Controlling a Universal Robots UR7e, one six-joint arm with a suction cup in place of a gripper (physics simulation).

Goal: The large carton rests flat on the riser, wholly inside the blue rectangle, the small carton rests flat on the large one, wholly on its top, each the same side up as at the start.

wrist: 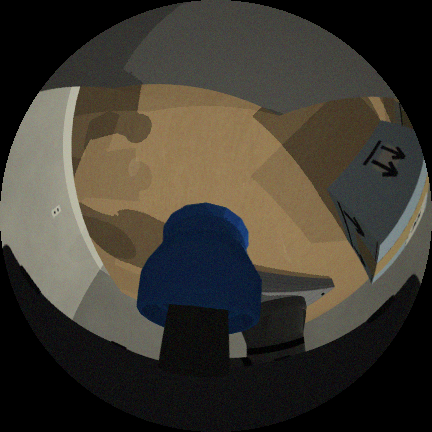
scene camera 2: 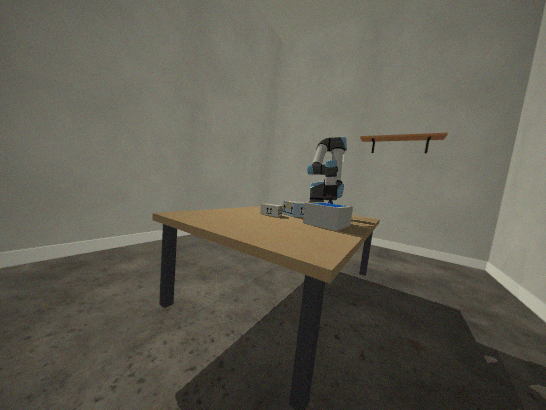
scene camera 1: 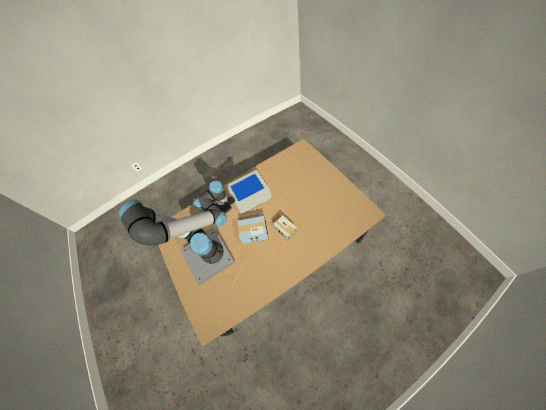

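The large light-blue carton [scene camera 1: 252, 230] [scene camera 2: 294, 208] [wrist: 382, 185] stands upright on the table, between the arm's base and the small carton. The small whitish carton [scene camera 1: 284, 226] [scene camera 2: 271, 210] stands upright on the table beside it, a short gap away. The pale grey riser [scene camera 1: 258, 201] [scene camera 2: 327, 218] stands behind the large carton near the table's back edge, with the blue rectangle [scene camera 1: 247, 187] on its top. My gripper, a blue suction cup [wrist: 205, 222], is off and holds nothing. It hangs low over the table beside the riser and the large carton; its tip is hidden in both scene views.
The arm's grey base plate [scene camera 1: 200, 270] [wrist: 295, 286] is on the left part of the wooden table [scene camera 1: 320, 190] [scene camera 2: 240, 227]. The arm's elbow [scene camera 1: 145, 230] reaches out past the table's left edge. A wooden shelf [scene camera 2: 404, 137] is on the wall behind.
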